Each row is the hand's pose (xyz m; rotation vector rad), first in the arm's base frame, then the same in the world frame.
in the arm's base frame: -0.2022 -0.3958 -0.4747 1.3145 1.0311 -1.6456
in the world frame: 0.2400 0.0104 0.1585 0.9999 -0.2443 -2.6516
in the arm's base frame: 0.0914 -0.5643 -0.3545 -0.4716 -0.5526 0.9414
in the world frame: 0.3715 -0.2346 0.3859 -1.1293 0.3978 0.2470
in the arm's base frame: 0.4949 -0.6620 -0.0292 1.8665 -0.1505 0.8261
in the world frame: 0.7255 -0.4554 0.7085 0.9544 -0.3930 -0.1199
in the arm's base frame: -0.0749 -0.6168 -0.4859 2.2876 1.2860 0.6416
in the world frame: 0.1718 -0.1727 0.3228 1.9831 0.2950 -0.5184
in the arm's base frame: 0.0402 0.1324 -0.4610 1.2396 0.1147 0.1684
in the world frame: 0.6964 -0.0122 -0.2008 0.4159 -0.1219 -0.8525
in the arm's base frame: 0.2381 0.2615 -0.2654 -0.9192 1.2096 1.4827
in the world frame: 0.9967 -0.0464 -0.1480 -0.4061 2.1563 0.3601
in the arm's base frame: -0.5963 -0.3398 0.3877 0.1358 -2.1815 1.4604
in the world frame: 0.5600 0.7443 0.6695 -0.7623 -0.9888 1.4101
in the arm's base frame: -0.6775 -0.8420 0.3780 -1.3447 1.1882 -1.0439
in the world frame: 0.2101 0.6433 1.0249 1.4493 -1.6923 2.0041
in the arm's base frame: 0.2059 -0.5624 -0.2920 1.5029 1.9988 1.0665
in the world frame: 0.4722 -0.3010 0.4356 1.8403 1.2709 -0.3479
